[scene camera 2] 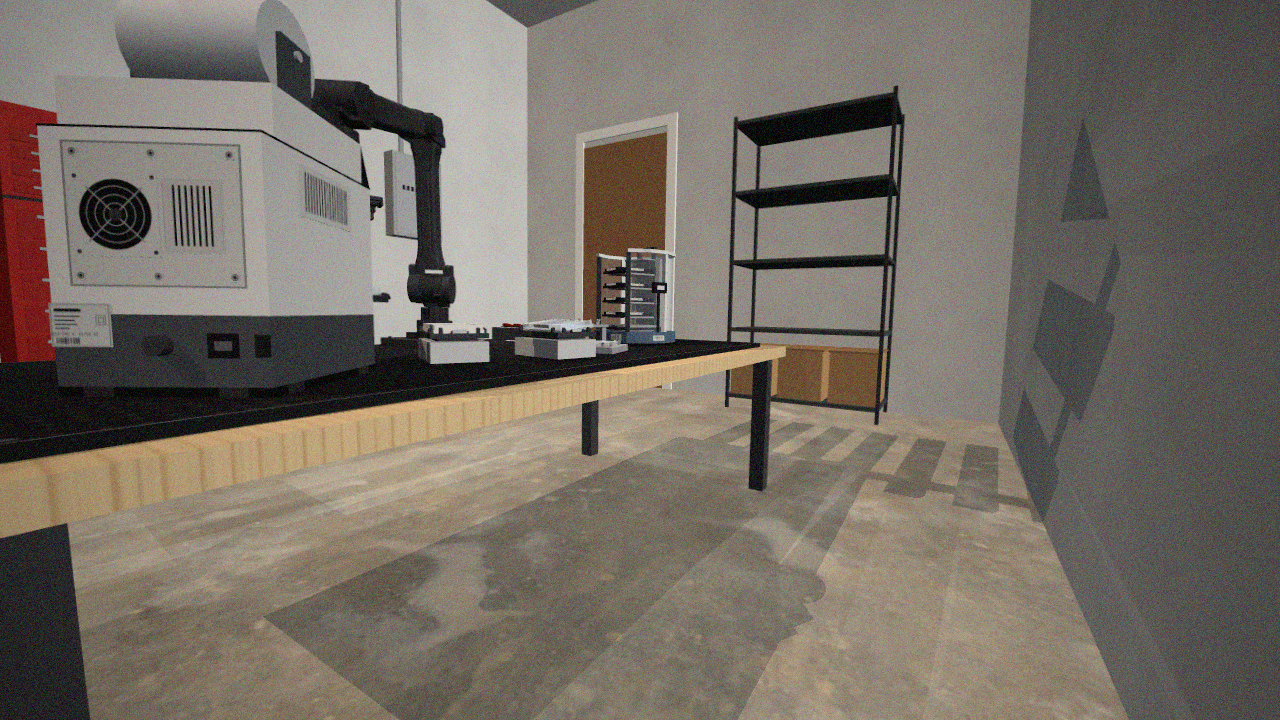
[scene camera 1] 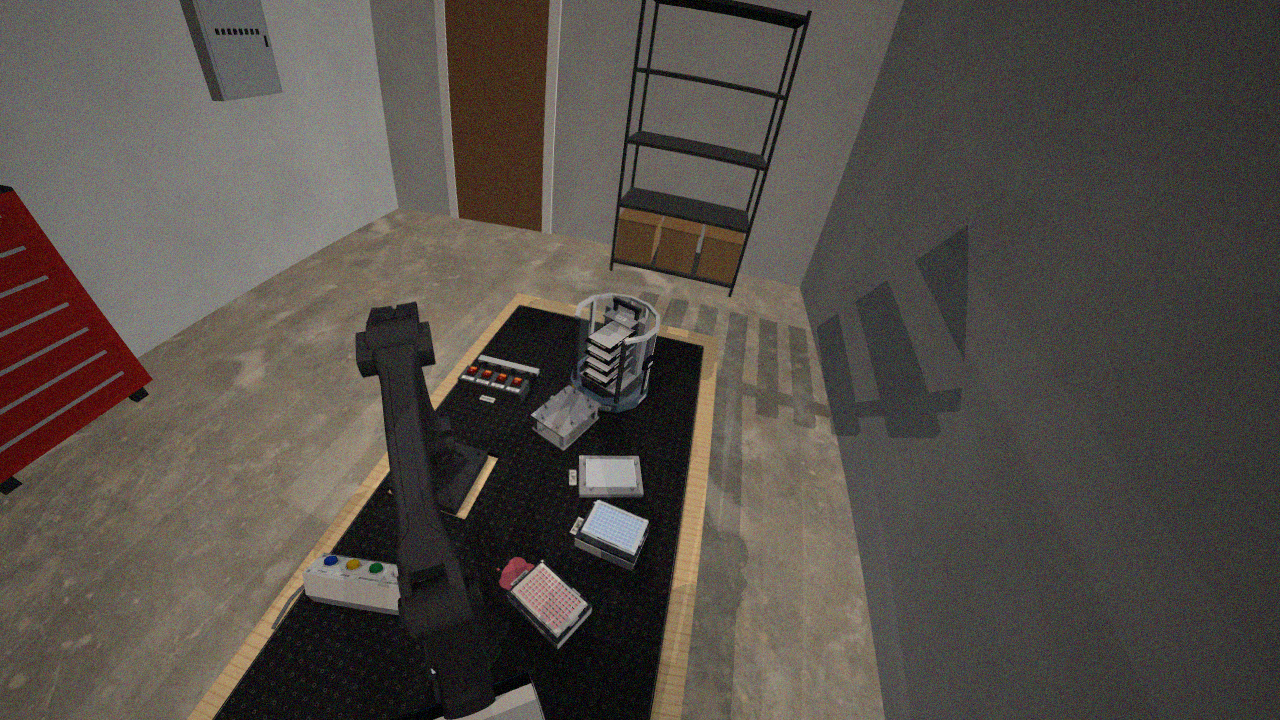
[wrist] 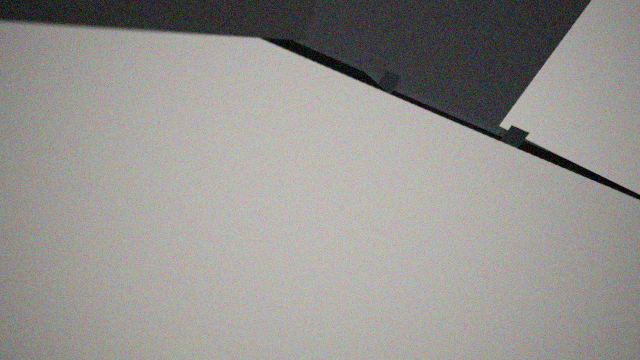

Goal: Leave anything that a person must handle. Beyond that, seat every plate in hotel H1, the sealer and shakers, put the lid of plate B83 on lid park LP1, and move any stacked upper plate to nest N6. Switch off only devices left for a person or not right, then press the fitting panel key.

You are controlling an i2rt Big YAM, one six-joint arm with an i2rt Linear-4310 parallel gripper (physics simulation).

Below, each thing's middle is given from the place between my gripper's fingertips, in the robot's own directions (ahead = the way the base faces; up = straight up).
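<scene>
Hand 1 cm past the lid park LP1 (scene camera 1: 583, 491), 53 cm to the right of it, 16 cm above it. Plate hotel H1 (scene camera 1: 630, 388), from my hand: 15 cm behind, 85 cm to the left, 3 cm below. Lid park LP1 nearest to my hand of the things named here, going by their middles.
</scene>
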